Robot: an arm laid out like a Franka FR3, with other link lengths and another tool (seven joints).
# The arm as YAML. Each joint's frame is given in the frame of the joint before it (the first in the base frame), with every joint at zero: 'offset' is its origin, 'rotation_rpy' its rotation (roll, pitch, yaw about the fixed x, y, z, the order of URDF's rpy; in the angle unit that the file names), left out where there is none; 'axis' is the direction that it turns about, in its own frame. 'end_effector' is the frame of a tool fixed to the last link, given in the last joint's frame.
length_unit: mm
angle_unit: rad
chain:
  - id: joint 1
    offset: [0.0, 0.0, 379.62]
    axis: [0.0, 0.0, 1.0]
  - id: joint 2
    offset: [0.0, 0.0, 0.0]
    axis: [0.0, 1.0, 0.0]
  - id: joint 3
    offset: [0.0, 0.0, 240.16]
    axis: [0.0, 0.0, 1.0]
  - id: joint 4
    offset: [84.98, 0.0, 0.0]
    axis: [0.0, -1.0, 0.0]
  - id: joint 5
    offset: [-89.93, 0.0, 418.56]
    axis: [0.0, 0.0, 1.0]
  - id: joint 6
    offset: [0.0, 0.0, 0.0]
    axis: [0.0, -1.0, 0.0]
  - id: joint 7
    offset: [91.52, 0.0, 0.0]
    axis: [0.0, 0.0, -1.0]
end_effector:
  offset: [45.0, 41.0, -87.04]
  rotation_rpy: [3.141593, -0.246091, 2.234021]
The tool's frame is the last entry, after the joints.
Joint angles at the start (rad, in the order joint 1, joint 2, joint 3, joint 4, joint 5, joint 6, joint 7):
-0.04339, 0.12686, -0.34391, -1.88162, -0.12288, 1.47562, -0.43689
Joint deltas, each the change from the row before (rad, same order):
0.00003, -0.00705, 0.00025, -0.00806, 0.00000, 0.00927, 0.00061
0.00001, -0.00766, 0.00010, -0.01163, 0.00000, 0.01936, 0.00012
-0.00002, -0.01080, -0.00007, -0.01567, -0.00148, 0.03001, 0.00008
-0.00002, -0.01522, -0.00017, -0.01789, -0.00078, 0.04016, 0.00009
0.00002, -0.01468, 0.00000, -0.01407, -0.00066, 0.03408, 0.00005
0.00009, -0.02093, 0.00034, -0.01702, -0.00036, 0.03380, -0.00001
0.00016, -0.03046, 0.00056, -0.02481, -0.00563, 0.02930, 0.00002
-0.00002, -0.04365, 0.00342, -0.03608, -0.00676, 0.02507, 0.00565
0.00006, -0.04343, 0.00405, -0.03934, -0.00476, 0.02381, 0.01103
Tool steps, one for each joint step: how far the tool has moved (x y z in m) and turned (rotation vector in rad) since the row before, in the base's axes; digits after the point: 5 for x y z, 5 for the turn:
-0.00049, 0.00035, 0.00067, -0.00056, -0.00821, 0.00084
-0.00005, 0.00019, -0.00008, -0.00227, -0.01497, 0.00245
0.00028, -0.00009, 0.00038, -0.00554, -0.02381, 0.00432
0.00104, -0.00020, 0.00256, -0.00758, -0.03594, 0.00527
0.00108, -0.00008, 0.00381, -0.00690, -0.03331, 0.00463
0.00036, 0.00047, 0.00600, -0.00568, -0.03669, 0.00477
-0.00226, 0.00110, 0.00705, -0.00610, -0.03299, 0.00656
-0.00481, 0.00351, 0.00831, -0.00396, -0.03147, 0.00401
-0.00532, 0.00434, 0.00622, -0.00239, -0.02784, -0.00110

